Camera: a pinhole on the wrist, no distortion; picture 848 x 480 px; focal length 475.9 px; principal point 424.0 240.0 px. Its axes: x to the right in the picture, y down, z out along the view. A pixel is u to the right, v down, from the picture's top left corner.
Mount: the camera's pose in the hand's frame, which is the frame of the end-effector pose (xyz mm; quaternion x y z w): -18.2 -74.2 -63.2 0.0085 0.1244 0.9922 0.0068
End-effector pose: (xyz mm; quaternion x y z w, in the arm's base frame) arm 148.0 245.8 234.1 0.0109 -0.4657 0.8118 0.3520
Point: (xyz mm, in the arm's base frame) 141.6 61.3 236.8
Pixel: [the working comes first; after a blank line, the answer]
In the camera's frame: 84.9 -78.3 232.9

597 80
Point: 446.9 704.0 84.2
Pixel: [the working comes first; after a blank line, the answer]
In the camera's frame: -8.0 14.6 -482.8

behind the camera
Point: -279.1 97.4 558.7
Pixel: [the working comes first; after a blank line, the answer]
In the camera's frame: -358.7 -5.5 515.6

93 235
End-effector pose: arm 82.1 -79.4 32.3 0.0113 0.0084 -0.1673 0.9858
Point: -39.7 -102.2 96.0
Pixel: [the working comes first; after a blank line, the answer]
In the camera's frame: 92.6 18.8 123.7

780 312
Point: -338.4 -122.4 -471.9
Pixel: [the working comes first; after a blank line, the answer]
In the camera's frame: 345.6 5.5 -466.2

behind the camera
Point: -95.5 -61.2 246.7
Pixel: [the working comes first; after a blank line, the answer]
In the camera's frame: 164.5 33.9 272.4

711 299
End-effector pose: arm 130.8 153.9 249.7 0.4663 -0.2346 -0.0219 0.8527
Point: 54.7 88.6 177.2
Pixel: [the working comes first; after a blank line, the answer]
In the camera's frame: 61.8 35.7 107.0

699 399
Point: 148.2 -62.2 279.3
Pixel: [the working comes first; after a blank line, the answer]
In the camera's frame: -97.0 84.1 226.7

220 416
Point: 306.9 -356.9 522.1
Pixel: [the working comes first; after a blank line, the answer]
In the camera's frame: -401.5 148.0 499.1

41 381
